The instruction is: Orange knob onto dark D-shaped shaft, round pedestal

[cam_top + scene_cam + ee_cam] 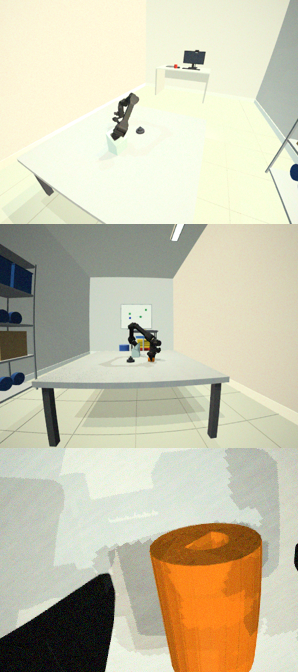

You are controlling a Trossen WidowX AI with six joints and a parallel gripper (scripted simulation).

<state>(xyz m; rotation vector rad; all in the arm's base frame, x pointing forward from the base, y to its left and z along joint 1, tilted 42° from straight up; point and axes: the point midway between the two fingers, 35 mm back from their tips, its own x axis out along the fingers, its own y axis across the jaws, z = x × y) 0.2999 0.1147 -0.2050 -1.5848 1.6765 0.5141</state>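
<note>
My gripper tip is 10 mm past the orange knob, 10 mm to the left of it and 10 mm below it. From my gripper tip the other things lie so: pedestal 20 mm ahead, 230 mm to the right, 20 mm above.
</note>
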